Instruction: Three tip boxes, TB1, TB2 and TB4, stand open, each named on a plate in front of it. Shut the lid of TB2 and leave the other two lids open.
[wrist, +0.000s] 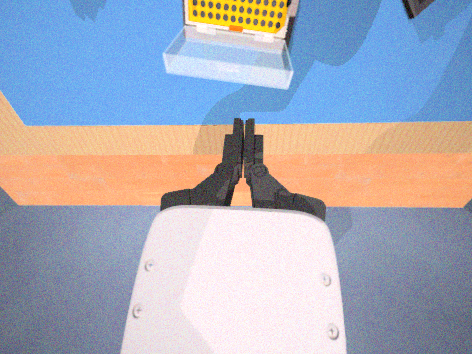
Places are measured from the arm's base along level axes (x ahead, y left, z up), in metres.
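Where they show: gripper, fingertip midpoint: (244, 130).
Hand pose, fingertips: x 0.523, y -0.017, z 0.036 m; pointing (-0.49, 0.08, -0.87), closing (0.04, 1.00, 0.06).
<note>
Each offset is from my fingertips to the top centre of the thing. "spot": to the spot under its first point. Level surfaces: height alone.
A tip box with a yellow tip rack {spot: dx -0.093, dy -0.010, dz -0.135 m} (232, 14) shows in part at the top middle of the wrist view. Its clear lid {spot: dx -0.048, dy -0.014, dz -0.046 m} (227, 62) stands open, hinged on the box's near side and leaning out toward the gripper. The name plate of this box does not show. My gripper (244, 130) is shut and empty, its fingertips over the near edge of the blue mat, apart from the lid and on the near side of it. A dark corner {spot: dx -0.090, dy +0.234, dz -0.184 m} (417, 7) of another box's base shows at the top right; its lid is out of view.
The blue mat {dz -0.192 m} (100, 90) lies on a wooden table {dz -0.195 m} (100, 140) with an orange-brown front edge (100, 180). The dark blue-grey floor (60, 270) shows below it. Shadows fall on the mat around the box.
</note>
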